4 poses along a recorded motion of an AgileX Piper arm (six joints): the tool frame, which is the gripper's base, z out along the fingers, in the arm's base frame.
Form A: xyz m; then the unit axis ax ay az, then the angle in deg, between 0 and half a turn.
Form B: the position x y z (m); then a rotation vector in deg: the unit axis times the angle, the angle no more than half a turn. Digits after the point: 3 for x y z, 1 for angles.
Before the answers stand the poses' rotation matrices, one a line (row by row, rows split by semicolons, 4 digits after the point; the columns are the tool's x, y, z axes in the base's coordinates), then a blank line. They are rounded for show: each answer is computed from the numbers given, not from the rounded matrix.
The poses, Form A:
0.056 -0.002 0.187 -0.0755 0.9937 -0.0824 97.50
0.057 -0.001 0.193 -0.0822 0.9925 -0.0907 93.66
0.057 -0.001 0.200 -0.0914 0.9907 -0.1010 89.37
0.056 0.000 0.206 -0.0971 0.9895 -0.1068 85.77
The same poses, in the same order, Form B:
-0.1241 -0.0031 0.9923; -0.1665 0.9859 -0.0177; -0.9782 -0.1674 -0.1228
-0.0566 0.0037 0.9984; -0.1773 0.9841 -0.0137; -0.9825 -0.1778 -0.0551
0.0193 0.0114 0.9997; -0.1905 0.9816 -0.0076; -0.9815 -0.1903 0.0211
0.0825 0.0175 0.9964; -0.1955 0.9807 -0.0011; -0.9772 -0.1947 0.0843

0.056 -0.002 0.187 -7.4 96.9 -8.0
0.057 -0.001 0.193 -7.7 93.0 -8.5
0.057 -0.001 0.200 -8.2 88.5 -9.0
0.056 0.000 0.206 -8.3 84.9 -9.2

